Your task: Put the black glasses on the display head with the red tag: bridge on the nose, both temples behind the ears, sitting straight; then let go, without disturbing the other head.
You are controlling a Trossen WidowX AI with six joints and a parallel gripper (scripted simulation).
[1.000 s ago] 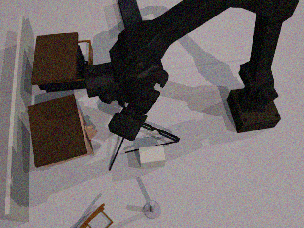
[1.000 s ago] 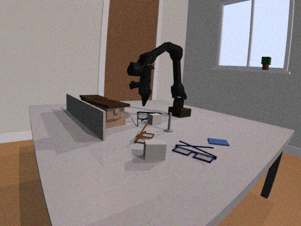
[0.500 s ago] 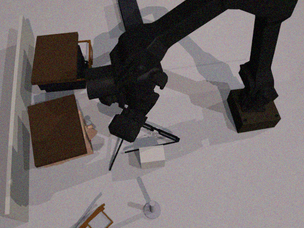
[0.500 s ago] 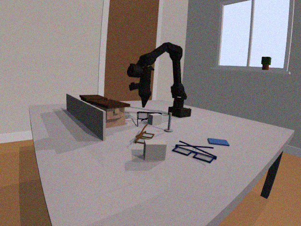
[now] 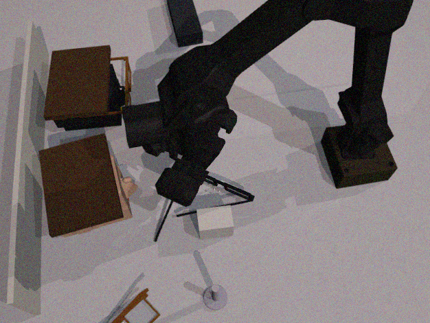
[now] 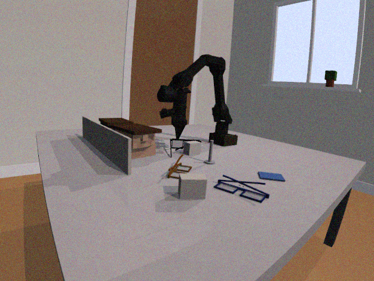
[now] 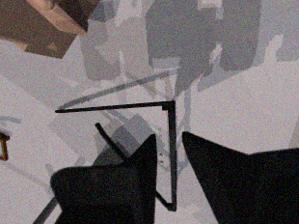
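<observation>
Now: the post stand 20 mm behind my gripper tip, 210 mm to the left of it and 20 mm below it. Also, from my gripper tip: wall panel: 320 mm ahead, 60 mm to the right, 10 mm above; dark head: 200 mm ahead, 190 mm to the right, 10 mm above; peach head: 180 mm ahead, 30 mm to the left, 10 mm above.
</observation>
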